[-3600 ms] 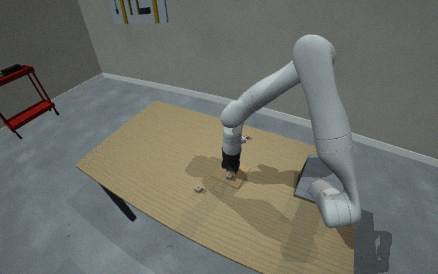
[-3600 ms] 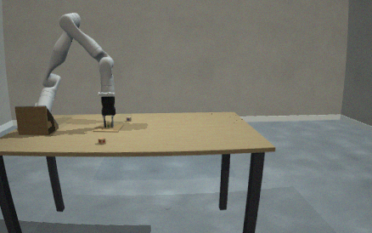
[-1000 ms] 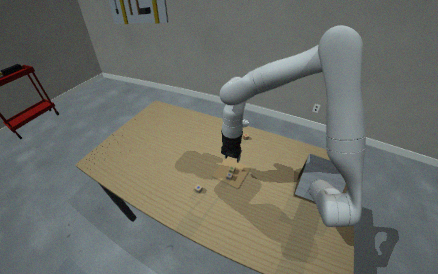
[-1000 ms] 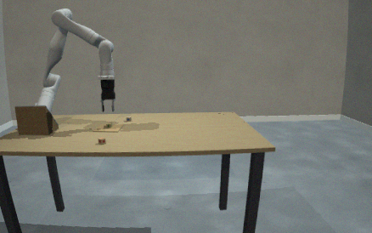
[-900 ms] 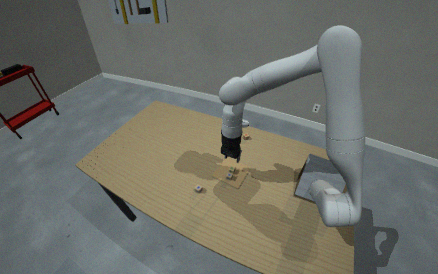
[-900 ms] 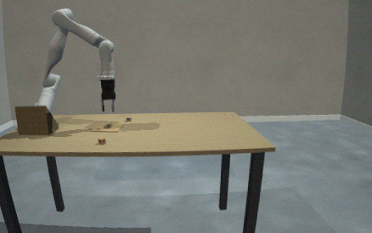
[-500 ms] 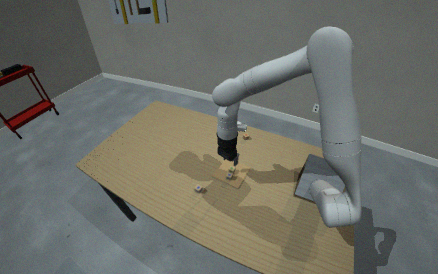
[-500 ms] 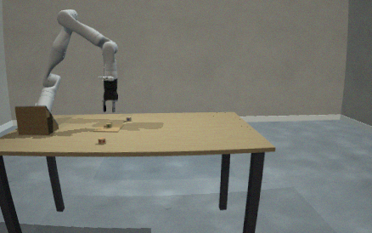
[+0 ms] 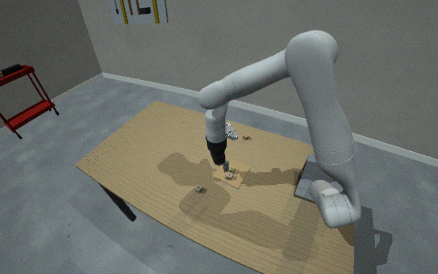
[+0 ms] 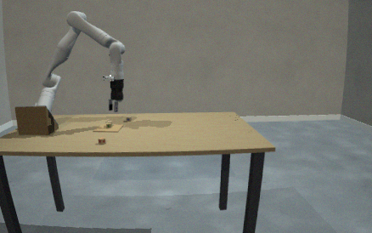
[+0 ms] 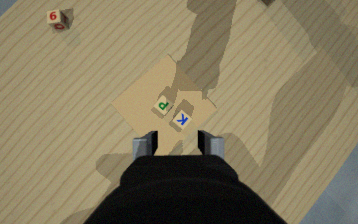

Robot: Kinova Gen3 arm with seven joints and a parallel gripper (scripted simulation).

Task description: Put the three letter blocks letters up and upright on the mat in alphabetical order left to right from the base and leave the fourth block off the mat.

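Right now my hand is 11 cm to the right of the blue R block, 9 cm above it and 7 cm short of it. Round my hand: blue K block (9 cm below, 3 cm behind, 1 cm to the right); then tan mat (10 cm below, 5 cm to the right, 2 cm behind); then green P block (9 cm below, 5 cm to the right, 2 cm behind).
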